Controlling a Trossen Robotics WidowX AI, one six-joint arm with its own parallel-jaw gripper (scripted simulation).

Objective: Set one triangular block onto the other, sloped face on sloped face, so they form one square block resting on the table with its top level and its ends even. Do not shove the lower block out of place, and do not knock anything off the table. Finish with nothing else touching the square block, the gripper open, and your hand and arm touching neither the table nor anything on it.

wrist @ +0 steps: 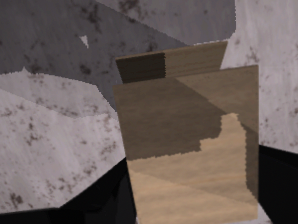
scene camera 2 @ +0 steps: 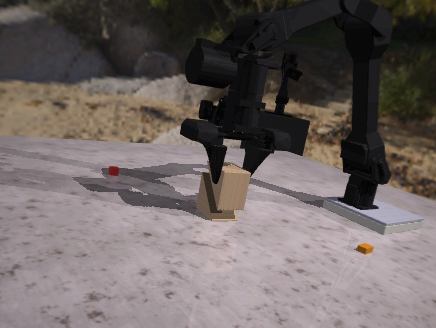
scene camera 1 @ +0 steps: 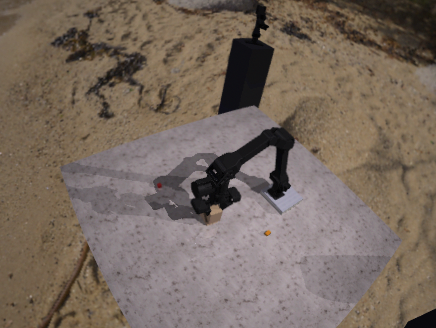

Labels:
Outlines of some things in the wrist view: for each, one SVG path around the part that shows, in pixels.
My gripper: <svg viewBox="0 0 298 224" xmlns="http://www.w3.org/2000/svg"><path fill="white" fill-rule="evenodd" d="M126 157L61 207L0 214L0 224L135 224L137 211ZM259 145L259 197L257 202L273 224L298 224L298 153Z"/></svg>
A triangular block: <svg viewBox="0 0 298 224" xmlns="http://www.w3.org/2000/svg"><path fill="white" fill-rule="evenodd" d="M258 64L112 85L139 224L230 224L257 219L257 200L259 197Z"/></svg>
A triangular block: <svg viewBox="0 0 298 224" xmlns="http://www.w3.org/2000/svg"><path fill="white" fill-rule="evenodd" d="M228 42L216 41L115 57L115 61L123 84L220 70Z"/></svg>

